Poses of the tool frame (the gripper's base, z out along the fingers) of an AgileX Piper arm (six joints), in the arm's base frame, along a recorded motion.
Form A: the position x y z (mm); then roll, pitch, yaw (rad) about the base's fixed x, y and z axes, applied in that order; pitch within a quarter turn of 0, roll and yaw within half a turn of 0.
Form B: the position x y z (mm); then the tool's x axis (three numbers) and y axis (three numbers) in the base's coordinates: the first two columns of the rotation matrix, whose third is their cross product. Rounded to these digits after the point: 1 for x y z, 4 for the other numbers.
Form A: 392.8 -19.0 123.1 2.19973 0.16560 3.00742
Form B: 392.8 -19.0 123.1 -0.9775 0.1319 -0.1648 -0.0534 0.6008 0.7976
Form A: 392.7 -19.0 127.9 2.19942 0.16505 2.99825
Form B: 392.7 -19.0 127.9 -0.9763 0.1409 -0.1643 -0.0475 0.6010 0.7978
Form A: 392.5 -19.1 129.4 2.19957 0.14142 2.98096
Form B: 392.5 -19.1 129.4 -0.9773 0.1583 -0.1409 -0.0185 0.5988 0.8007
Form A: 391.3 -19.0 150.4 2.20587 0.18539 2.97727
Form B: 391.3 -19.0 150.4 -0.9696 0.1608 -0.1843 -0.0493 0.6095 0.7912
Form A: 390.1 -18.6 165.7 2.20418 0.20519 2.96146
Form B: 390.1 -18.6 165.7 -0.9632 0.1754 -0.2038 -0.0555 0.6117 0.7891
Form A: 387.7 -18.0 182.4 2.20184 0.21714 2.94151
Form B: 387.7 -18.0 182.4 -0.9570 0.1941 -0.2154 -0.0532 0.6128 0.7885
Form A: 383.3 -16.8 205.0 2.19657 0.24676 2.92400
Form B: 383.3 -16.8 205.0 -0.9468 0.2093 -0.2443 -0.0669 0.6147 0.7860
